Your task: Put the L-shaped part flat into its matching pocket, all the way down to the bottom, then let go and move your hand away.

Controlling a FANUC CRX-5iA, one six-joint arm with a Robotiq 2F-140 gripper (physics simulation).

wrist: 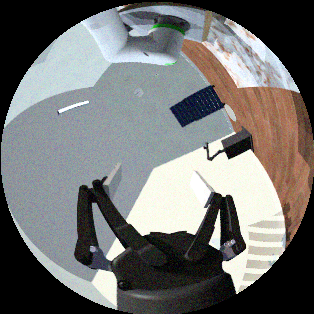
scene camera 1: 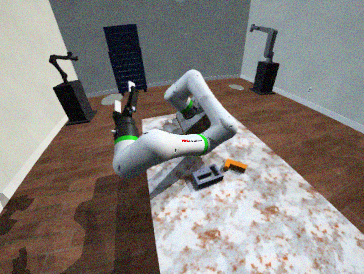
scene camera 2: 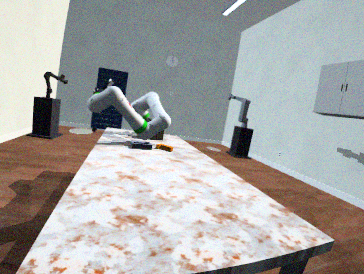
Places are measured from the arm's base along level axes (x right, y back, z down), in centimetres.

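Pixels of known places: gripper, between the fingertips: (wrist: 157, 174) (scene camera 1: 124, 92) (scene camera 2: 105, 85); arm's base, origin of its link: (wrist: 170, 22) (scene camera 1: 191, 111).
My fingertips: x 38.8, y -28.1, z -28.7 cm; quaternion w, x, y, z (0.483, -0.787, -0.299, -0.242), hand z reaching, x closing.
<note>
For each thing: its top centre in the pictures, then the offset to it from my fingertips. Level surfaces: height alone.
- orange L-shaped part, centre of its top: (scene camera 1: 235, 165) (scene camera 2: 164, 145) dy -23.1, dx -52.5, dz +37.7 cm
- grey pocket block, centre of its top: (scene camera 1: 207, 173) (scene camera 2: 141, 142) dy -25.3, dx -35.4, dz +37.1 cm
- mottled table, height of its surface: dz +40.7 cm
The orange L-shaped part (scene camera 1: 236, 166) (scene camera 2: 164, 147) lies on the table beside the grey pocket block (scene camera 1: 210, 183) (scene camera 2: 141, 146), to its right in both scene views and outside the pocket. The block has a dark recess in its top; the recess's exact outline is too blurred to tell. My gripper (scene camera 1: 124, 96) (wrist: 157, 174) is open and empty, its two pale finger pads wide apart. It is raised well above and to the left of the table in scene camera 1, far from the part and pointing away from it. The part and block do not show in the wrist view.
The white arm (scene camera 1: 160, 145) (scene camera 2: 120, 104) arches above the mottled table (scene camera 1: 250, 225) (scene camera 2: 200, 200), with its forearm above and left of the block. A dark blue cabinet (scene camera 1: 125, 57) (wrist: 197, 106) stands behind. Black pedestals (scene camera 1: 74, 102) (scene camera 2: 46, 117) with small arms stand on the floor.
</note>
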